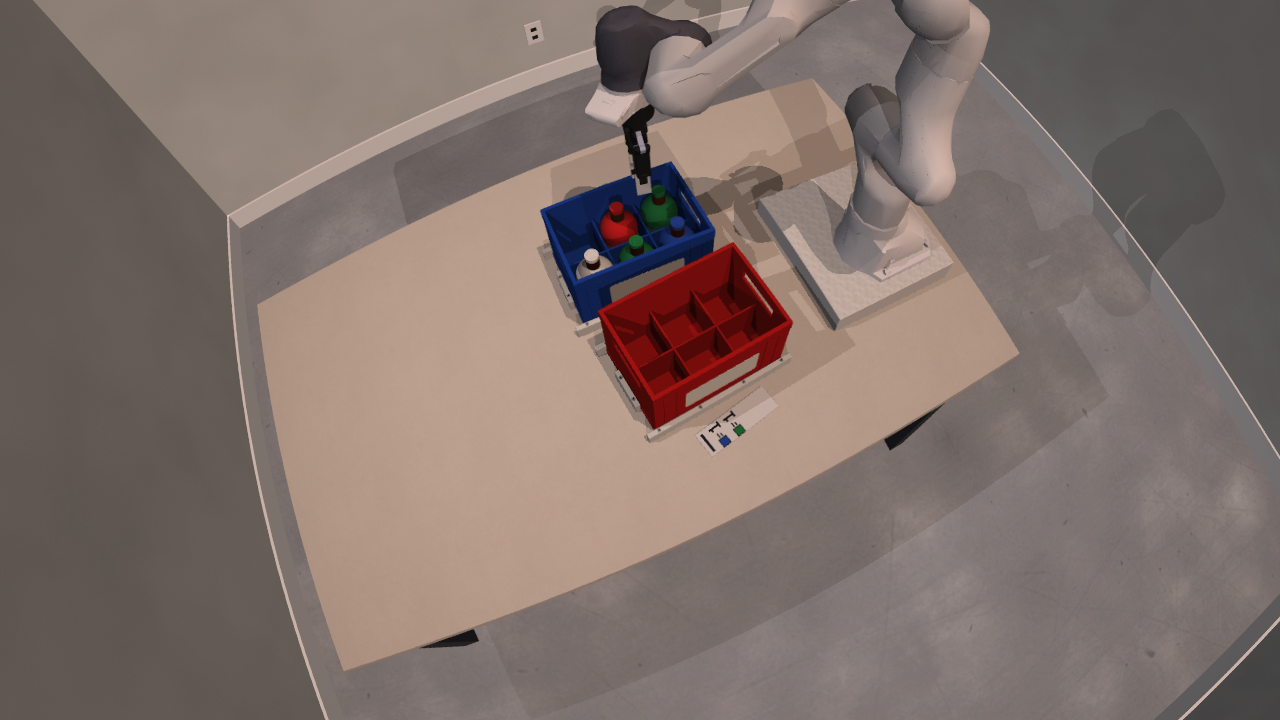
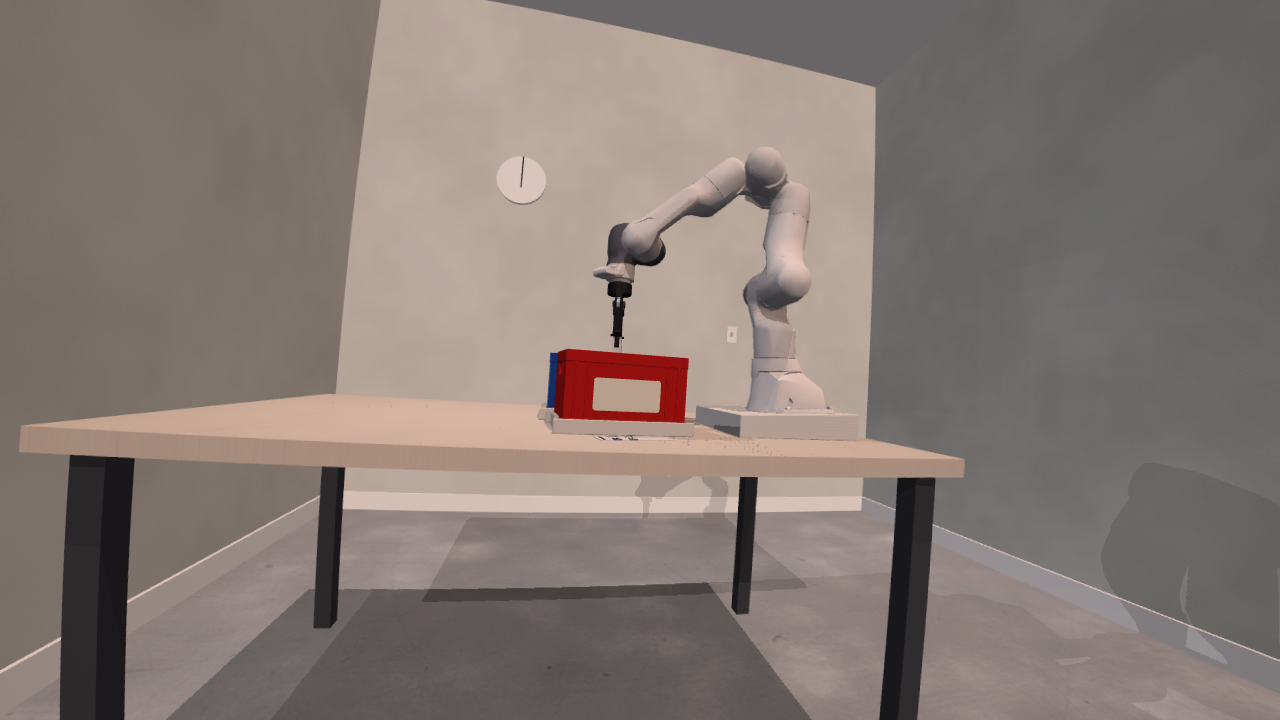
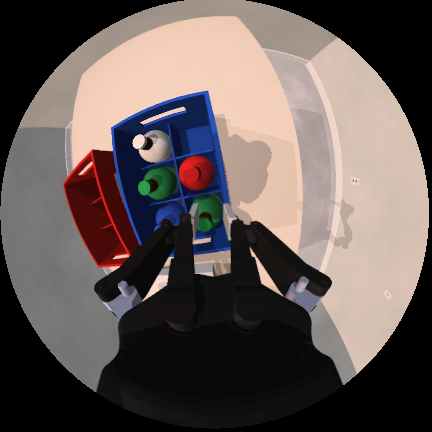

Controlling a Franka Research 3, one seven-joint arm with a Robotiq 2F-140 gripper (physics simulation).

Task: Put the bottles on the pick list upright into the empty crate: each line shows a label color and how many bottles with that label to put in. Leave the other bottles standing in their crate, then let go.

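The pick list (image 1: 757, 408) shows a blue square and a green square, each with a mark like a 1. The blue crate (image 1: 595, 297) (image 3: 127, 172) holds a white bottle (image 1: 591, 265) (image 3: 157, 148), a red bottle (image 1: 617, 225) (image 3: 204, 175), a blue bottle (image 1: 677, 231) (image 3: 169, 213), a green bottle (image 1: 635, 254) (image 3: 163, 182) between white and blue, and another green bottle (image 1: 658, 213) (image 3: 209, 206) beside the red one, all upright. The red crate (image 1: 666, 409) (image 2: 673, 394) (image 3: 118, 200) has empty compartments. My gripper (image 1: 643, 185) (image 2: 617, 344) (image 3: 210, 211) is partly open and empty, above the green bottle beside the red one.
Both crates stand close together on the table (image 1: 429, 429) (image 2: 268, 434) (image 3: 190, 60), with pale strips along their bases. The robot's base plate (image 1: 805, 268) (image 2: 787, 425) is to their right. One blue crate compartment, next to the white and red bottles, is empty.
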